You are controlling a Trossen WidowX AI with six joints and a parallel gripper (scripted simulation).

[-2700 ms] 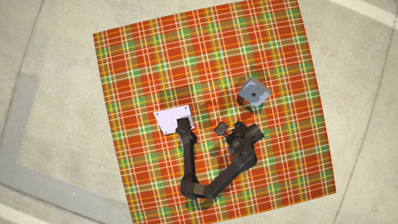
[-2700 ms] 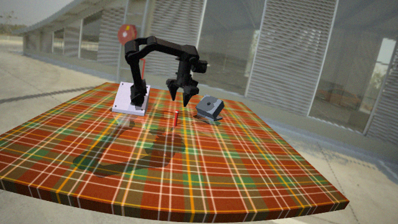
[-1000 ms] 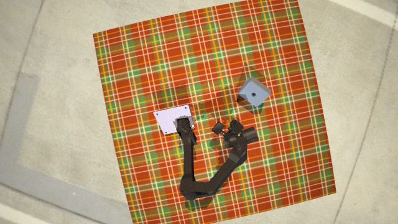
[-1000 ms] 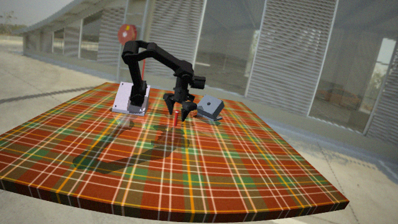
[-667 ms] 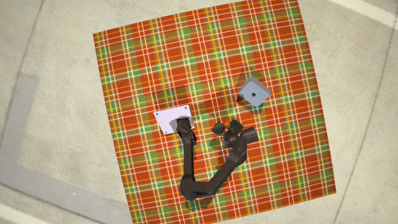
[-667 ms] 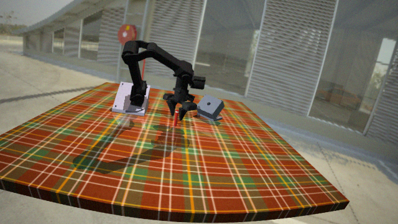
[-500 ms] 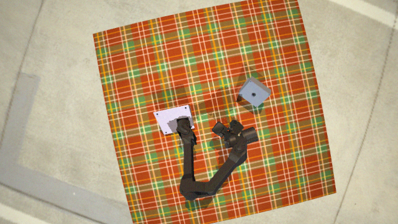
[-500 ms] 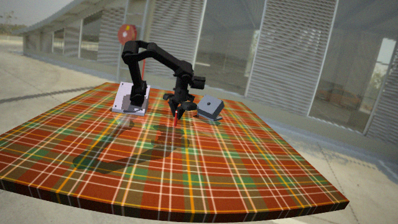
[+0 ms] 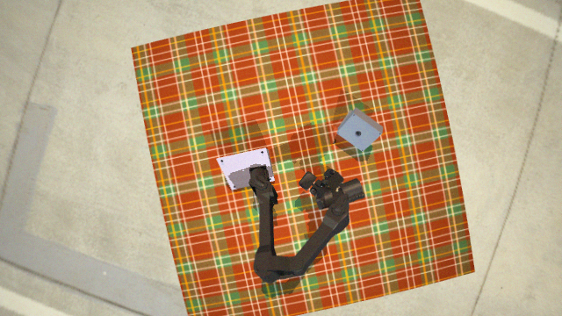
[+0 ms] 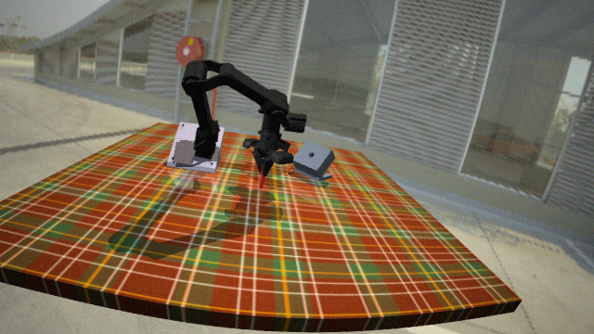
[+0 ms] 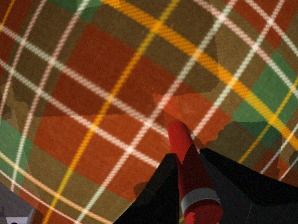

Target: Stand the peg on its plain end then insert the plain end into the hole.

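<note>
My gripper tip is 21 cm to the right of the grey sloped panel, 19 cm short of it and 3 cm below it. From my gripper tip the other things lie so: red peg (2 cm above).
</note>
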